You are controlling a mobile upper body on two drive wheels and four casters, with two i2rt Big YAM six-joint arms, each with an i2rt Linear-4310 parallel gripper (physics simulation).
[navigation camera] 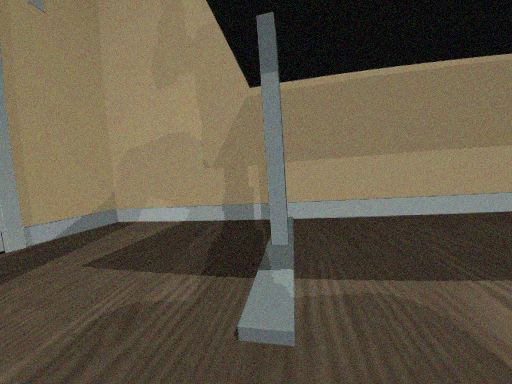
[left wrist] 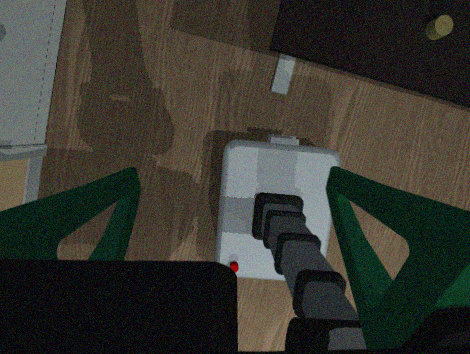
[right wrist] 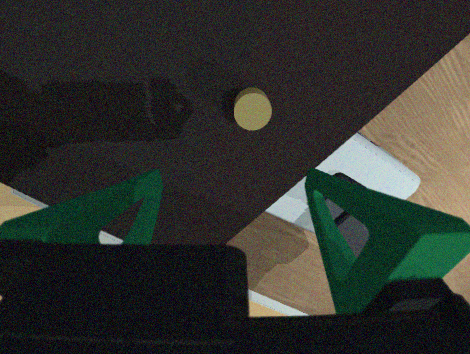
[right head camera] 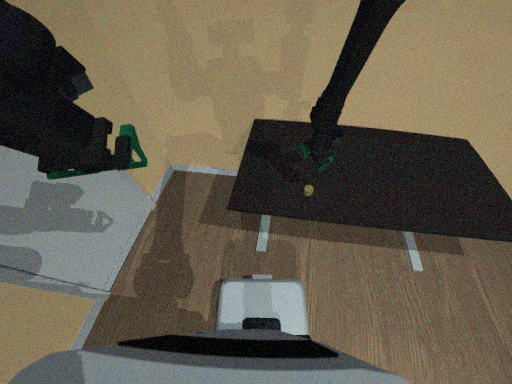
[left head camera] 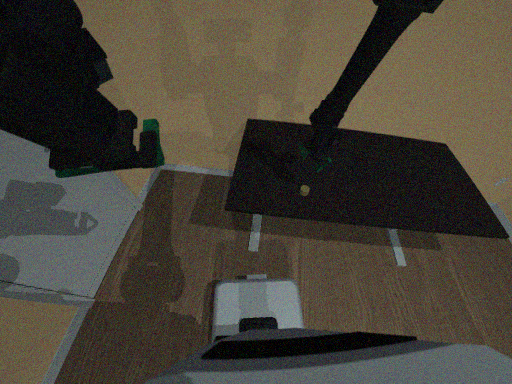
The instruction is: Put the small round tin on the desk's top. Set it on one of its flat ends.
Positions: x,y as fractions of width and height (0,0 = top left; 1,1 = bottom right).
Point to a grey door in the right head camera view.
0.14,0.61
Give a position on a desk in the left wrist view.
0.84,0.14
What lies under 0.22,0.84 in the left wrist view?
The left gripper.
